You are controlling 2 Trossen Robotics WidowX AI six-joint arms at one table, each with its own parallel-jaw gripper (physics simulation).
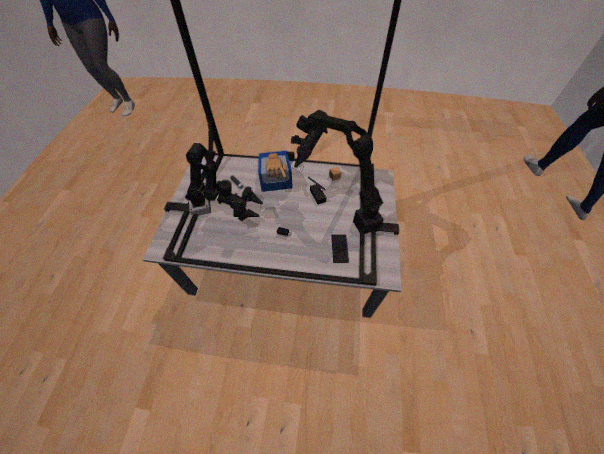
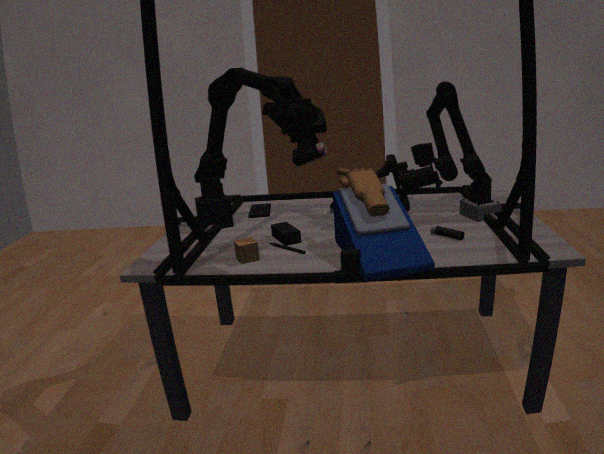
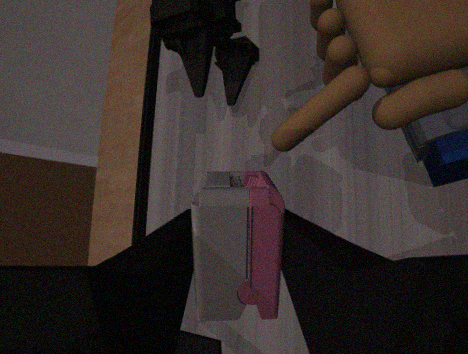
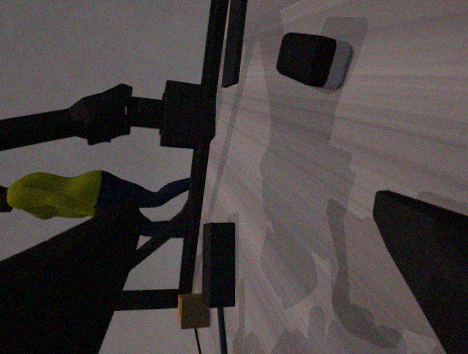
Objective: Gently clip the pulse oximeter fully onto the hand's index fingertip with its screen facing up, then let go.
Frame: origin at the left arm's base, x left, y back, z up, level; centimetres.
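Where they show: left gripper, fingertip midpoint: point(image 1: 295, 167) point(image 2: 319, 152) point(image 3: 235, 218); right gripper, fingertip midpoint: point(image 1: 261, 210) point(image 3: 217, 101) point(image 4: 257, 208); left arm's base, origin of the base link: point(image 1: 369, 214) point(image 2: 212, 197) point(image 4: 162, 114); right arm's base, origin of the base link: point(image 1: 198, 202) point(image 2: 480, 201).
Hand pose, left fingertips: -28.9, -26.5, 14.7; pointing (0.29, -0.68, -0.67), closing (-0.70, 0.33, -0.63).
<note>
Things, the pixels of their top centre, and the offset from my left fingertips, as dx, dy, dz.
- pink pulse oximeter, middle of its top: point(image 3: 179, 252) point(image 2: 315, 141) +0.3, +1.1, +3.3
- wooden cube, middle of its top: point(image 4: 179, 311) point(image 2: 245, 241) point(image 1: 335, 170) -7.7, +26.4, -19.2
- black box, middle of its top: point(image 4: 205, 263) point(image 2: 285, 227) point(image 1: 318, 191) +1.7, +11.7, -20.7
- thin pen, middle of its top: point(image 4: 217, 316) point(image 2: 285, 245) -6.2, +14.8, -23.2
- small black block, middle of its top: point(image 4: 291, 55) point(image 1: 282, 230) +17.6, -13.9, -20.9
- flat black pad, middle of its top: point(image 4: 232, 36) point(image 2: 260, 209) point(image 1: 339, 247) +35.7, +8.4, -23.4
- dark cylinder, middle of its top: point(image 2: 447, 227) -24.0, -26.9, -21.4
My left gripper point(image 1: 298, 161) point(image 2: 310, 154) is shut on the grey and pink pulse oximeter point(image 3: 237, 246) point(image 2: 320, 146) and holds it in the air beside the hand. The tan model hand point(image 1: 276, 166) point(image 2: 368, 186) point(image 3: 366, 42) lies on a grey pad on a blue stand point(image 1: 275, 186) point(image 2: 390, 261). Its index finger point(image 3: 318, 110) points out past the stand. The fingertip is up and to the right of the oximeter's front end, apart from it. My right gripper point(image 1: 252, 204) point(image 2: 392, 170) point(image 3: 217, 101) is open and empty, low over the table.
A wooden cube point(image 1: 334, 173) point(image 2: 246, 249) point(image 4: 193, 310), a black box point(image 1: 318, 194) point(image 2: 286, 232) point(image 4: 218, 263) and a thin pen point(image 2: 288, 248) lie beside the stand. A small black block point(image 1: 282, 231) point(image 4: 308, 60), a flat black pad point(image 1: 340, 248) point(image 2: 260, 210) and a dark cylinder point(image 2: 447, 232) also lie on the table.
</note>
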